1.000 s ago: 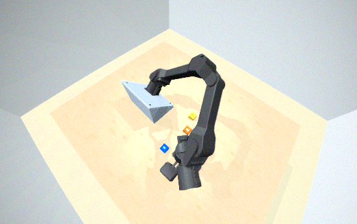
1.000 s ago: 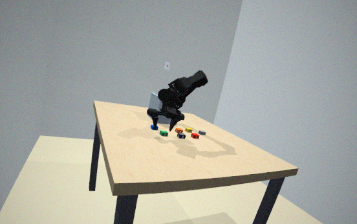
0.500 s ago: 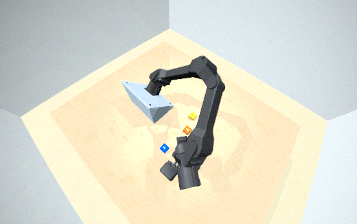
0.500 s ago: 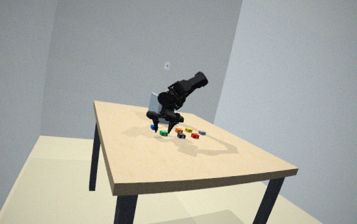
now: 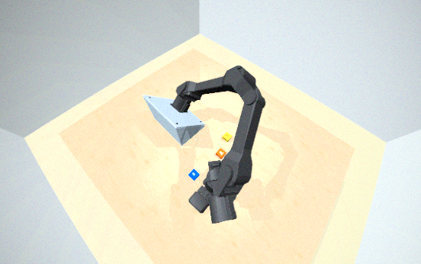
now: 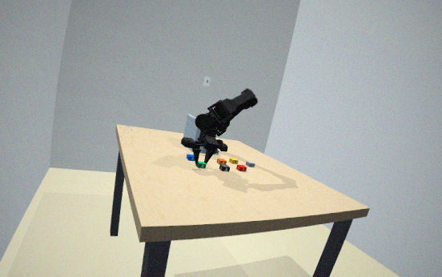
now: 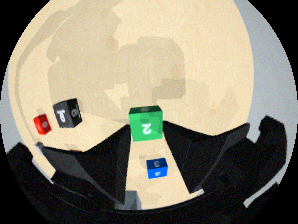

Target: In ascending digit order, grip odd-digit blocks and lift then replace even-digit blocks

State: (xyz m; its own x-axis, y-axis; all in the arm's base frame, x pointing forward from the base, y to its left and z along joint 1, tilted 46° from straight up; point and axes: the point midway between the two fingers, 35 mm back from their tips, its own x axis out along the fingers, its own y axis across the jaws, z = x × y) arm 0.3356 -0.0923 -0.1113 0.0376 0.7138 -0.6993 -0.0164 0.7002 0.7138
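My gripper tip is now right at the green block. The rest, counted from my gripper tip: orange block 60 mm behind, 130 mm to the left; then blue block 90 mm behind, 10 mm to the right; then dark grey block 20 mm ahead, 100 mm to the left.
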